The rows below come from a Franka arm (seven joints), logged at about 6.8 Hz.
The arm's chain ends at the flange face. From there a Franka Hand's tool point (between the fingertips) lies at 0.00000 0.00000 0.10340 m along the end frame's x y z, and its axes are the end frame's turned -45 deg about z.
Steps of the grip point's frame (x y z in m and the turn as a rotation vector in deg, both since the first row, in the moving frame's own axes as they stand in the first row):
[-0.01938, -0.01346, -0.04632, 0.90, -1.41, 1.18]
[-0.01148, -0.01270, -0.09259, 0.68, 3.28, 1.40]
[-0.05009, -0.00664, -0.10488, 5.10, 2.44, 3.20]
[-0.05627, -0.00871, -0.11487, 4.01, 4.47, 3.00]
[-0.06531, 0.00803, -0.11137, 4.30, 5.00, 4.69]
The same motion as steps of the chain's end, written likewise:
[-0.02027, 0.00357, -0.04628, -0.36, -1.63, 1.18]
[-0.02048, 0.00415, -0.09241, 2.80, 1.84, 1.40]
[-0.03700, 0.04042, -0.10438, 5.33, -1.88, 3.20]
[-0.04682, 0.04441, -0.11430, 6.00, 0.33, 3.00]
[-0.04188, 0.06365, -0.11069, 6.58, 0.49, 4.69]

